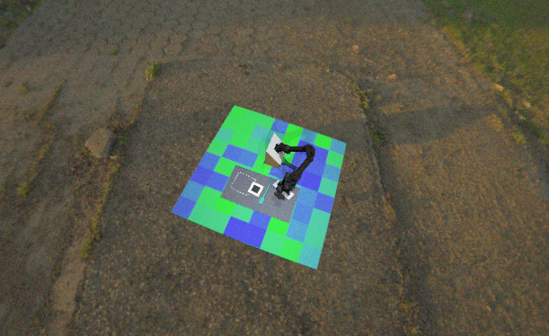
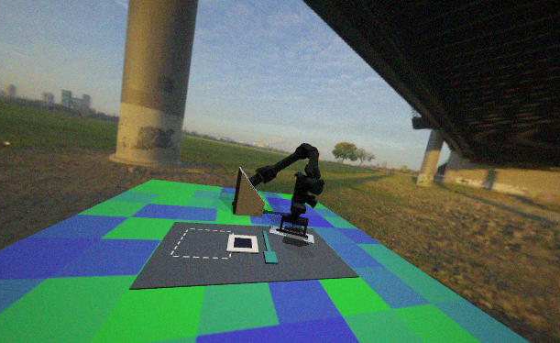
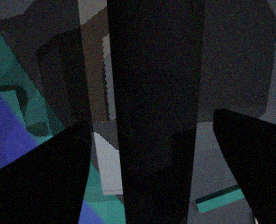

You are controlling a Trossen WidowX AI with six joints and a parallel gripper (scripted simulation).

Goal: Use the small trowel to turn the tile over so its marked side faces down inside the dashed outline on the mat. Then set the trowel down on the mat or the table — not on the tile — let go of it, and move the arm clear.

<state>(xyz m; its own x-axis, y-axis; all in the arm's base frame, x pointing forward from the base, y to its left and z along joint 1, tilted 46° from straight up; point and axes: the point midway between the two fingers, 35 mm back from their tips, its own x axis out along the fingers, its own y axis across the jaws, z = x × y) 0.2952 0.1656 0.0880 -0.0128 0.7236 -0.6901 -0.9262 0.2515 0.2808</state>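
Right now the small teal trowel is 140 mm to the right of my gripper tip, 120 mm ahead of it and 60 mm below it. From my gripper tip the other things lie so: beige tile (230 mm to the right, 90 mm ahead, 60 mm below); then dark mat (180 mm to the right, 100 mm ahead, 80 mm below).
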